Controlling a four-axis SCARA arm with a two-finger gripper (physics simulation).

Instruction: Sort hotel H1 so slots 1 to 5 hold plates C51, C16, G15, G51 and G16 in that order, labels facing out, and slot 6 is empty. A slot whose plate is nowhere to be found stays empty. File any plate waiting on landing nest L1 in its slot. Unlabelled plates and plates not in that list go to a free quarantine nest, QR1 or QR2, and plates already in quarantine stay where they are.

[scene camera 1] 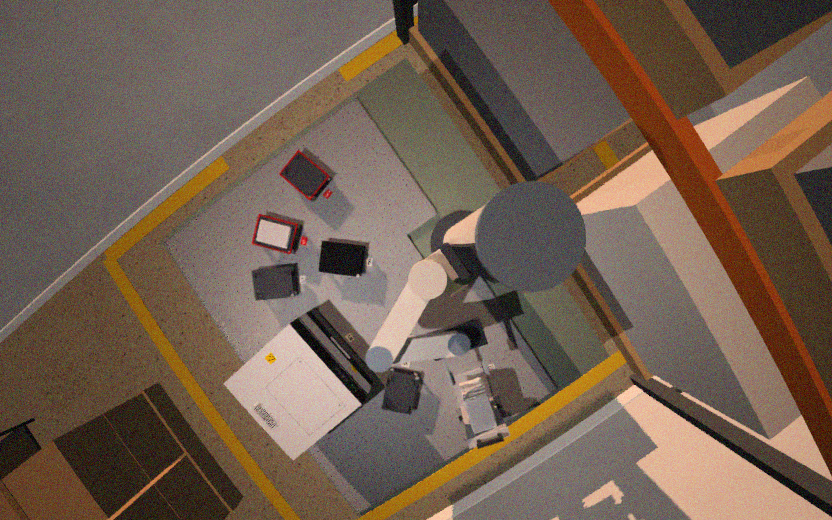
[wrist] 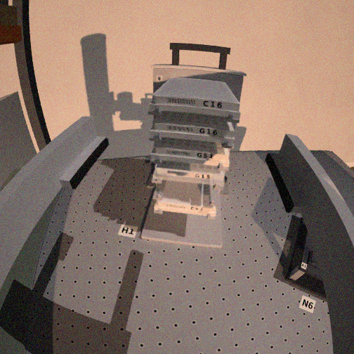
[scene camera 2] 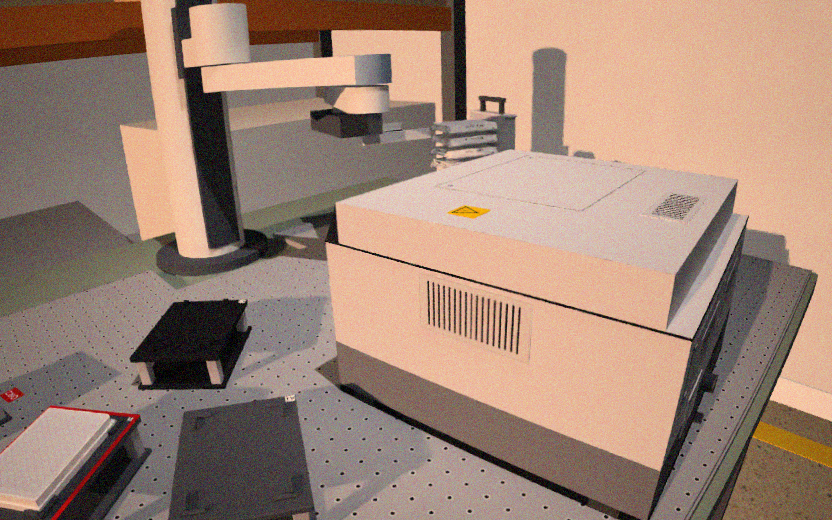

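Hotel H1 stands past the gripper. In the wrist view, labels facing out, plate C16 is on top, near the mark 6. Below come G16, G51, G15 and, at the bottom, C51. A wider gap between G15 and C51 looks like an empty slot 2. My gripper is open and empty, back from the stack. A white plate sits on one red-rimmed nest; the other red-rimmed nest holds no plate.
A large white machine stands beside the arm. A black nest and a grey nest stand near the red-rimmed ones. Another grey nest stands between machine and hotel. The N6 label shows at right in the wrist view.
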